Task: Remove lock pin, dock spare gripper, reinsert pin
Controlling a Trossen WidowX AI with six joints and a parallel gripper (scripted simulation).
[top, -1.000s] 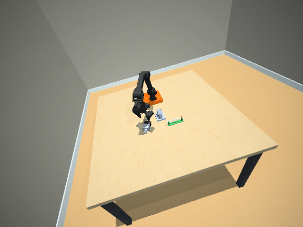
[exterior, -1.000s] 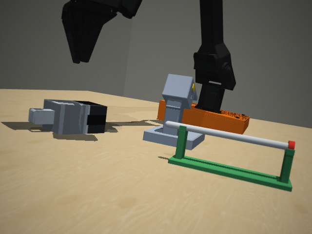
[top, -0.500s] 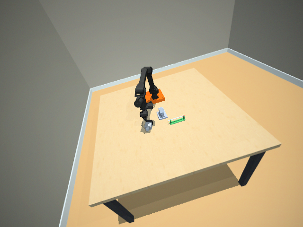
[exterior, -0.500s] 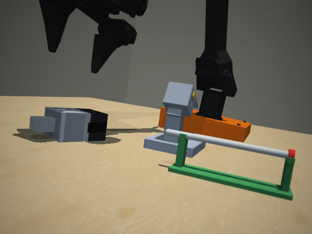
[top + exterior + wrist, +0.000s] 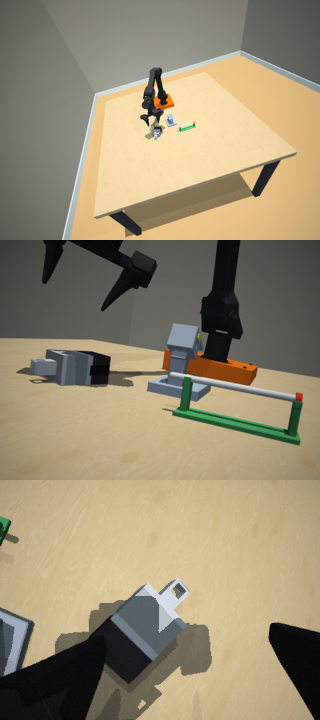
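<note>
The spare gripper lies 11 cm below my gripper tip. From my gripper tip the other things lie so: green rack (6 cm ahead, 25 cm to the left, 10 cm below); then grey mount (7 cm behind, 17 cm to the left, 8 cm below).
</note>
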